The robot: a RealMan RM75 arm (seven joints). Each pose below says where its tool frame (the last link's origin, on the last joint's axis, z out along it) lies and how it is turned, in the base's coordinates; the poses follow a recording.
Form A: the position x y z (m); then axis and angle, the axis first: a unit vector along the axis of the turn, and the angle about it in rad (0 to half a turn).
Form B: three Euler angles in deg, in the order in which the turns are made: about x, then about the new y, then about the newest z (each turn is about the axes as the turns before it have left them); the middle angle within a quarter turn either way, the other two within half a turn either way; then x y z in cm. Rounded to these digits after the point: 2 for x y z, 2 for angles.
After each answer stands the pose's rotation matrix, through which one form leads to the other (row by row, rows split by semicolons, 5 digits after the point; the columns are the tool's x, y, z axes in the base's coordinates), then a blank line. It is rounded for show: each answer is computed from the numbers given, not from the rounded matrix.
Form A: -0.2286 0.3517 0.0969 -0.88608 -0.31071 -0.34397 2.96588
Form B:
-153.92 33.41 -46.60 -22.86 35.17 9.69
0.57359 0.60652 0.55057; 0.48626 -0.79301 0.36700; 0.65920 0.05721 -0.74979

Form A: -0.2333 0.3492 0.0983 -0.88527 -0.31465 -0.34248 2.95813
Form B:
-153.44 32.95 -47.12 -23.33 34.92 9.83
0.57104 0.61491 0.54388; 0.48995 -0.78687 0.37522; 0.65869 0.05221 -0.75060

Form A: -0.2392 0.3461 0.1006 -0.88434 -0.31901 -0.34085 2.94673
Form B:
-152.76 32.37 -47.72 -23.92 34.61 10.06
0.56823 0.62488 0.53538; 0.49289 -0.77947 0.38665; 0.65892 0.04417 -0.75092

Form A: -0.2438 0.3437 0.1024 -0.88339 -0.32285 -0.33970 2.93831
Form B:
-152.23 31.93 -48.24 -24.38 34.37 10.24
0.56527 0.63311 0.52881; 0.49595 -0.77309 0.39543; 0.65917 0.03874 -0.75099

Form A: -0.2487 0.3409 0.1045 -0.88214 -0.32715 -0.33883 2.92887
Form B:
-151.62 31.47 -48.84 -24.87 34.09 10.45
0.56134 0.64221 0.52198; 0.49914 -0.76582 0.40544; 0.66012 0.03296 -0.75044

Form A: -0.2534 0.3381 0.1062 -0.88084 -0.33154 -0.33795 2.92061
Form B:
-151.08 31.03 -49.44 -25.34 33.81 10.62
0.55720 0.65104 0.51545; 0.50289 -0.75852 0.41443; 0.66079 0.02829 -0.75004

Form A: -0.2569 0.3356 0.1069 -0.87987 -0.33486 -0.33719 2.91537
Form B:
-150.73 30.71 -49.87 -25.69 33.56 10.69
0.55410 0.65739 0.51070; 0.50613 -0.75312 0.42030; 0.66092 0.02559 -0.75002

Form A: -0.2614 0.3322 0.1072 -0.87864 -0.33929 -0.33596 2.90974
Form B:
-150.37 30.30 -50.42 -26.14 33.22 10.72
0.55012 0.66545 0.50452; 0.51106 -0.74609 0.42682; 0.66044 0.02303 -0.75052

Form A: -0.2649 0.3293 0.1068 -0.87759 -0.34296 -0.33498 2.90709
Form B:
-150.18 30.01 -50.86 -26.49 32.93 10.68
0.54662 0.67156 0.50022; 0.51588 -0.74061 0.43054; 0.65960 0.02271 -0.75128

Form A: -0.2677 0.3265 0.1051 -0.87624 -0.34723 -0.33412 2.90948
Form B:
-150.24 29.86 -51.34 -26.77 32.65 10.51
0.54182 0.67721 0.49781; 0.52349 -0.73528 0.43049; 0.65756 0.02736 -0.75290

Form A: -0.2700 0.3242 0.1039 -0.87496 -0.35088 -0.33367 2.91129
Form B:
-150.25 29.74 -51.77 -27.00 32.42 10.39
0.53729 0.68207 0.49609; 0.52973 -0.73062 0.43079; 0.65628 0.03134 -0.75387

